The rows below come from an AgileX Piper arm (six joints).
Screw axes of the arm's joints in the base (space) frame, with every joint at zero. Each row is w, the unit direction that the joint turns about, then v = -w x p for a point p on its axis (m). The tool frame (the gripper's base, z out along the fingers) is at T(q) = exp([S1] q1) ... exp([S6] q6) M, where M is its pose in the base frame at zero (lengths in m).
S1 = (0, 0, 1, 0, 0, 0)
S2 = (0, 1, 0, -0.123, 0, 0)
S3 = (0, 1, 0, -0.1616, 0, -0.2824)
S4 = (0.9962, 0, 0.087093, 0, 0.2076, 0)
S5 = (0, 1, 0, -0.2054, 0, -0.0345)
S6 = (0.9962, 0, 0.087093, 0, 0.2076, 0)
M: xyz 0.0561 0 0.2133 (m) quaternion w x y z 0.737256 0 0.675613 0
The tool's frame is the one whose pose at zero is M.
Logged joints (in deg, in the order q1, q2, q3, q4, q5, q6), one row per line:
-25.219 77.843 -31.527 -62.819 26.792 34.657
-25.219 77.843 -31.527 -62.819 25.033 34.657
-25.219 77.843 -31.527 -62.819 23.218 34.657
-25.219 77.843 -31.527 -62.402 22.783 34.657
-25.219 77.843 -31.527 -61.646 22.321 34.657
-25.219 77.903 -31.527 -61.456 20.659 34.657
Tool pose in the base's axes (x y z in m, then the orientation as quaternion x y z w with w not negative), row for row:
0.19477 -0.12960 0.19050 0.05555 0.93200 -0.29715 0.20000
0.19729 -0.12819 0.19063 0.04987 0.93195 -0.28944 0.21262
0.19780 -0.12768 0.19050 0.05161 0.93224 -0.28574 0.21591
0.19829 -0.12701 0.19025 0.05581 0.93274 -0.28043 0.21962
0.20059 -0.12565 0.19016 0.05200 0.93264 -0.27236 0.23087
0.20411 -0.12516 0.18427 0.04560 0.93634 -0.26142 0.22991
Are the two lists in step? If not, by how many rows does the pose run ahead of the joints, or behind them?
The pose runs 1 row ahead of the joints: the pose in row i belongs to the joints in row i + 1.
